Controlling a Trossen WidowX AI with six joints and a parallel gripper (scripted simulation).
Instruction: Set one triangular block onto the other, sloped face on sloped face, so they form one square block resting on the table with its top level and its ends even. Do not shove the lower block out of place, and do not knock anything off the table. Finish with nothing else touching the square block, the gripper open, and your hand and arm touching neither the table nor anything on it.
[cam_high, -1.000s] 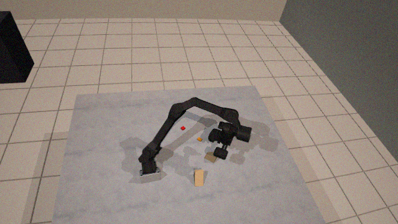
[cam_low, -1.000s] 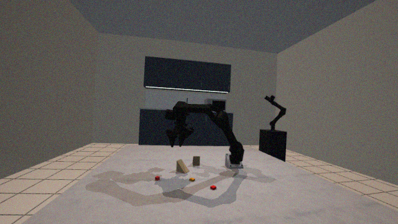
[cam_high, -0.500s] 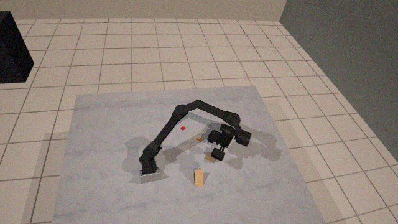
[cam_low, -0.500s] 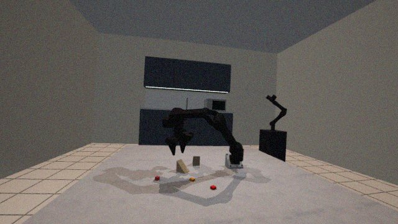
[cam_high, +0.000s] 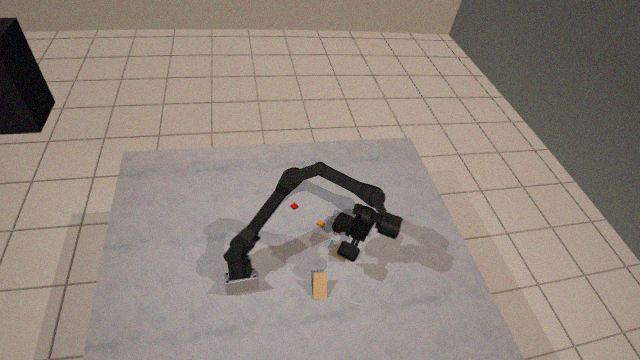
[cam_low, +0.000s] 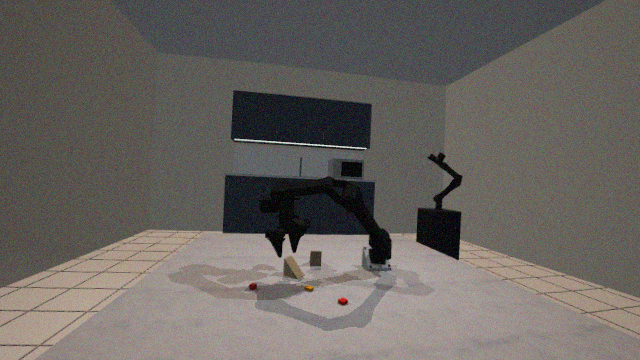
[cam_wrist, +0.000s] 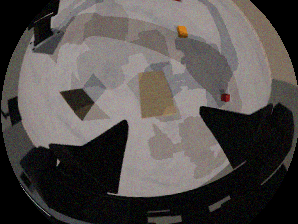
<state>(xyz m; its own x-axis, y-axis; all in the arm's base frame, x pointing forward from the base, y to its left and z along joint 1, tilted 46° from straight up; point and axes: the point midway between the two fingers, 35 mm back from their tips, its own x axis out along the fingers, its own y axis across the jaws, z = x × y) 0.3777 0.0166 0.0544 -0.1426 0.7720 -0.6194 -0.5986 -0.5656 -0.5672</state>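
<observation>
The tan triangular block is 6 cm below my gripper tip, 1 cm to the left of it and 1 cm behind it. Round my gripper tip: small orange cube (14 cm to the left, 7 cm below, 7 cm behind).
</observation>
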